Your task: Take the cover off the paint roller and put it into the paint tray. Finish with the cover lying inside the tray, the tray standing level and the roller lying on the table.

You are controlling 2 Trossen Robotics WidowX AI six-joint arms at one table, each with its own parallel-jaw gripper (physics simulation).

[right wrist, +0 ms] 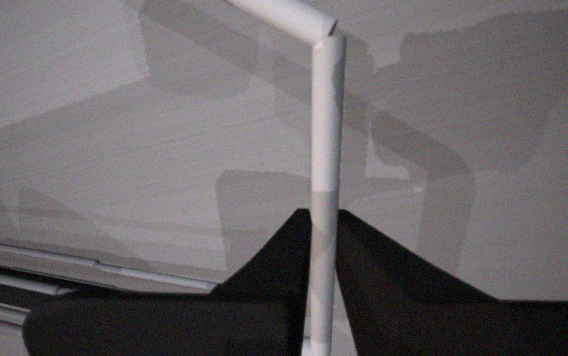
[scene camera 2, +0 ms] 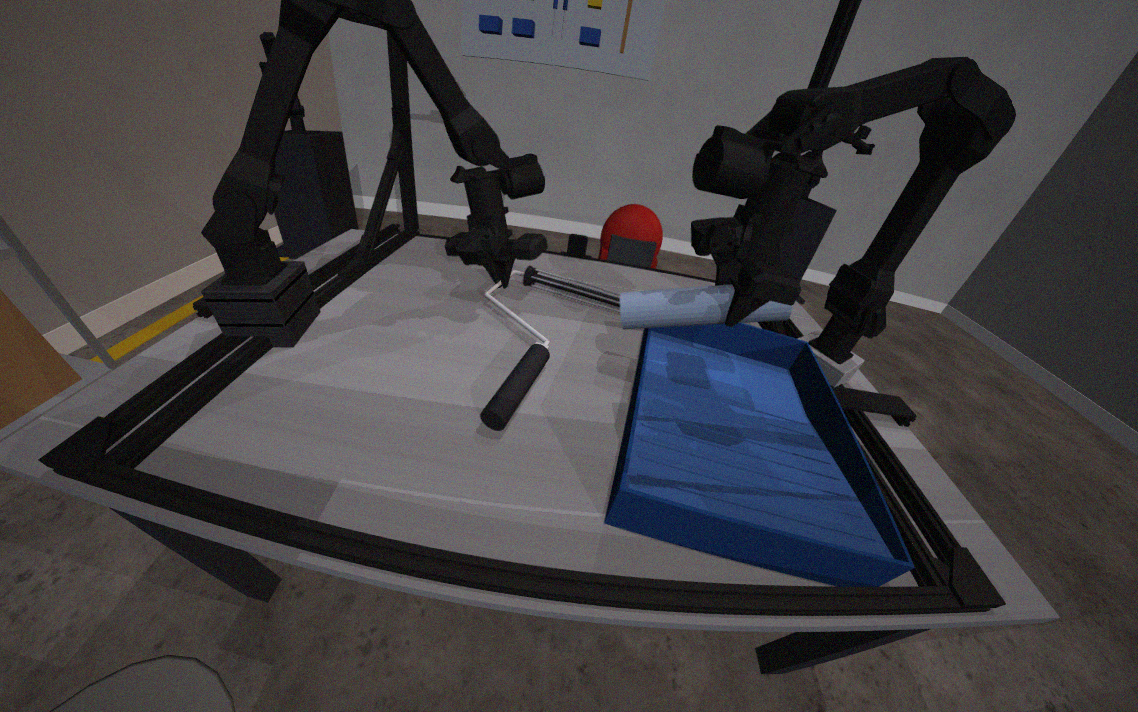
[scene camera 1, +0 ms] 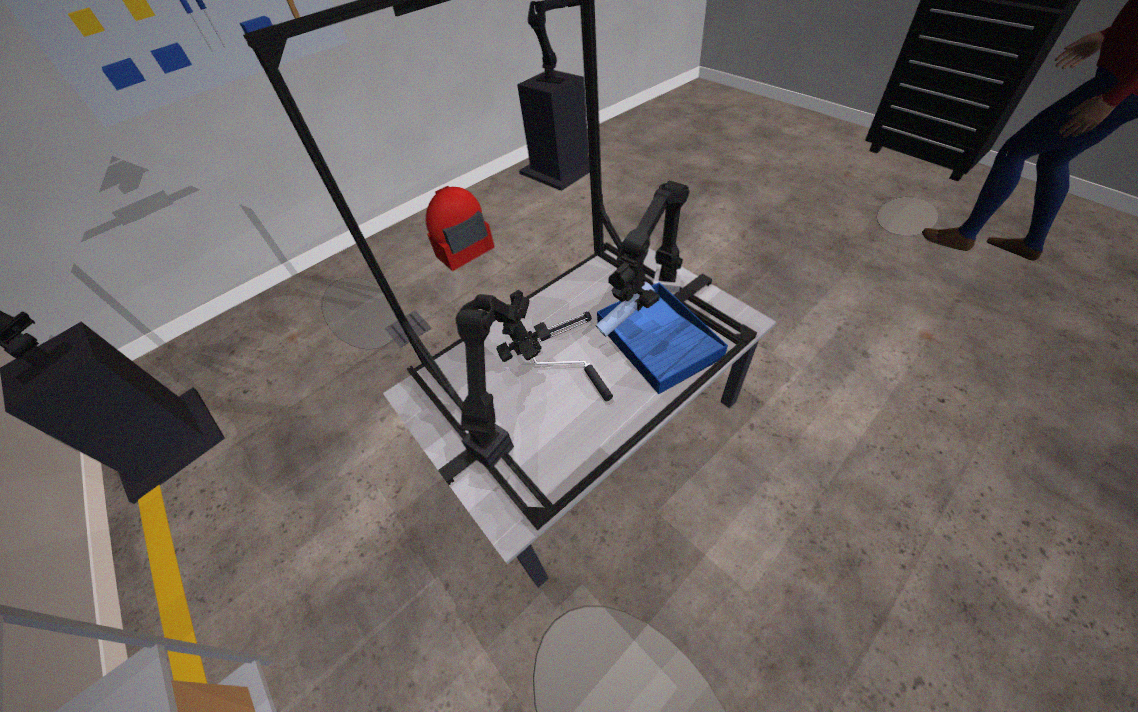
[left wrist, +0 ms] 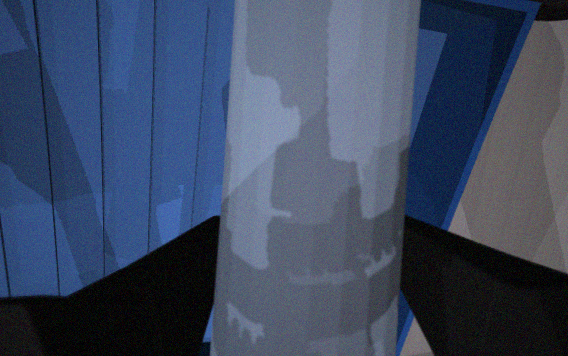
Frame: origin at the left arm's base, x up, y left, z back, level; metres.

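Seen in the pictures: left gripper, fingertip midpoint: [scene camera 2: 722, 314] [scene camera 1: 632, 306] [left wrist: 302, 224]; right gripper, fingertip midpoint: [right wrist: 320, 221] [scene camera 2: 502, 287]; left arm's base, origin of the base link: [scene camera 2: 830, 349] [scene camera 1: 667, 276]; right arm's base, origin of the base link: [scene camera 2: 255, 274] [scene camera 1: 484, 436].
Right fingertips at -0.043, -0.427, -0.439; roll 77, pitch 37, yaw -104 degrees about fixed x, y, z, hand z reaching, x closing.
Note:
Offsets run from my right fingertips to a thing's top centre, as dx, dy, dz. "spot": to the spot under its first point.
The light blue cover [scene camera 1: 617, 318] [scene camera 2: 673, 307] [left wrist: 320, 150] is off the roller. My left gripper [scene camera 1: 637, 302] [scene camera 2: 735, 317] [left wrist: 302, 224] is shut on it and holds it above the back part of the tray, its free end reaching past the left rim. The blue tray @[+0.053, +0.431, +0.156] [scene camera 1: 694, 368] [scene camera 2: 755, 537] [left wrist: 465, 100] stands on the table and looks level. The roller, with its black handle @[spot: +0.020, +0.267, -0.090] [scene camera 1: 598, 382] [scene camera 2: 514, 387], white wire @[spot: +0.015, +0.023, -0.031] [right wrist: 327, 125] and bare cage @[+0.032, +0.076, +0.135] [scene camera 1: 572, 324] [scene camera 2: 579, 288], lies on the table. My right gripper [scene camera 1: 528, 350] [scene camera 2: 504, 281] [right wrist: 320, 221] is shut on the wire.
A black frame [scene camera 1: 621, 443] [scene camera 2: 503, 568] borders the table, with its front bar close to the tray's front end. The cage's far end lies near the cover's free end in scene camera 2. A red helmet [scene camera 1: 454, 216] [scene camera 2: 631, 225] shows beyond the table.

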